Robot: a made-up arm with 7 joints. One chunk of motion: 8 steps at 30 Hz.
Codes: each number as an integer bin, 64 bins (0 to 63) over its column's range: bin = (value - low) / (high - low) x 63, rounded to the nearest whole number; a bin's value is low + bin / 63 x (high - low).
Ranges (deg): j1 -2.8..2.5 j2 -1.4..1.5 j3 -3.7..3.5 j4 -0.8..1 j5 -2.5..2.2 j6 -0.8..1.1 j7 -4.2..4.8
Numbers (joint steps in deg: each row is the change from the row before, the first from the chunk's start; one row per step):
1: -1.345 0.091 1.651 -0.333 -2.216 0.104 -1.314
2: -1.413 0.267 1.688 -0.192 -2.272 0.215 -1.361
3: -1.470 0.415 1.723 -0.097 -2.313 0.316 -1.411
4: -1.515 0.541 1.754 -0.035 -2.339 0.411 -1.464
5: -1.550 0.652 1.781 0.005 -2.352 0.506 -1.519
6: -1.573 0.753 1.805 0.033 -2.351 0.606 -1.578
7: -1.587 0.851 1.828 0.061 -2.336 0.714 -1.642
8: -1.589 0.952 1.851 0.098 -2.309 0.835 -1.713
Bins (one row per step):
1: 17 32 47 16 4 30 20
2: 16 36 47 21 3 34 20
3: 16 39 47 25 3 37 20
4: 15 42 48 27 2 40 19
5: 15 45 48 28 2 43 19
6: 15 47 48 29 2 47 18
7: 14 49 48 30 2 50 18
8: 14 51 49 31 3 54 17

